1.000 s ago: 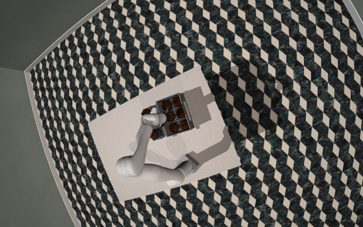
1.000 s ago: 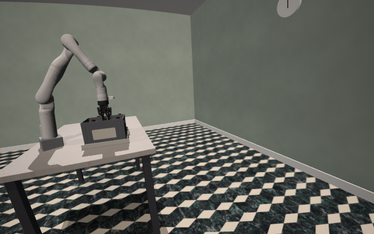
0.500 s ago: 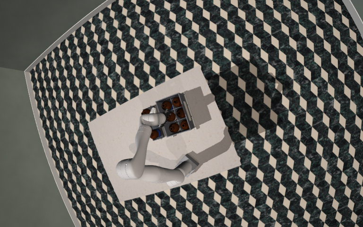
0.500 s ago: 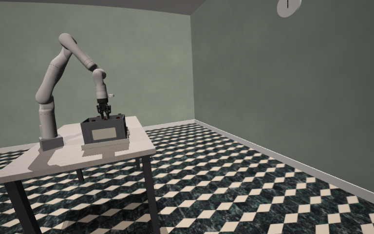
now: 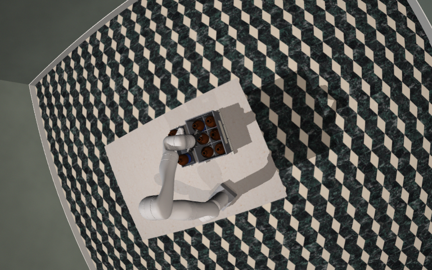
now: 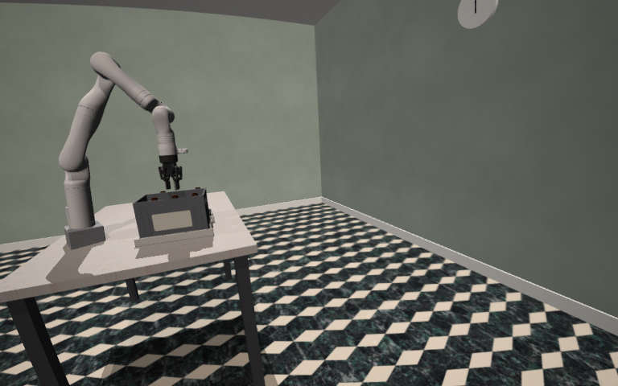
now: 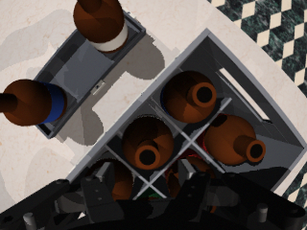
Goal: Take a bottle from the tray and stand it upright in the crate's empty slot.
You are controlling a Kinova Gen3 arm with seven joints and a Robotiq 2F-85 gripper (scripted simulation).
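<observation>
Right now the brown bottle is 120 mm below my hand. Round my hand: grey tray 190 mm below, 180 mm to the left, 30 mm ahead; grey crate 120 mm below, 40 mm to the right.
</observation>
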